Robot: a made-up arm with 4 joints.
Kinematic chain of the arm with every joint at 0, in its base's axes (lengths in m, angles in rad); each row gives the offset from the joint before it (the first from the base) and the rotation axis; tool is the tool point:
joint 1: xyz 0 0 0.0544 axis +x
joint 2: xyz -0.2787 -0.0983 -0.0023 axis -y
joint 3: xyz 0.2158 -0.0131 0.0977 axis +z
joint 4: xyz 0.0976 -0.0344 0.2 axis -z
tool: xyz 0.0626 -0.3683 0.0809
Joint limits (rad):
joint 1: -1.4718..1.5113
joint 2: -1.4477..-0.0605
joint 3: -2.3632..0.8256
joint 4: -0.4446..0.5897
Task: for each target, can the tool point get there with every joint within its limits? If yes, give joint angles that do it. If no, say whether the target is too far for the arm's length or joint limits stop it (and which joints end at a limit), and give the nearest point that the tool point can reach.
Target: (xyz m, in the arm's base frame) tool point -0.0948 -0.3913 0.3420
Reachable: yes | joints 0.2487 -0.9001 -1.6008 -0.1342
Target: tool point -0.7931 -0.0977 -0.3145
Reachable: no: joint limits stop it (at a limit: joint 1, joint 2, joint 4) | nearest point -0.4744 -0.4040 -0.1890 | short by 0.460 m
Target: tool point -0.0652 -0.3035 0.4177
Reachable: yes | joints -0.0209 -0.9732 -1.5569 -0.0931
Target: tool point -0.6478 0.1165 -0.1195
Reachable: no: joint limits stop it (at a limit: joint 1, joint 2, joint 3) | nearest point -0.4416 0.3905 0.0373 | short by 0.377 m
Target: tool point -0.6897 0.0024 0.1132
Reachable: no: joint limits stop it (at a limit: joint 2, joint 3) | nearest point -0.4935 0.0161 0.4482 | short by 0.388 m
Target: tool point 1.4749 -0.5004 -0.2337
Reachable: no: too far | nearest point 0.4739 -0.2318 -0.0790 | short by 1.048 m
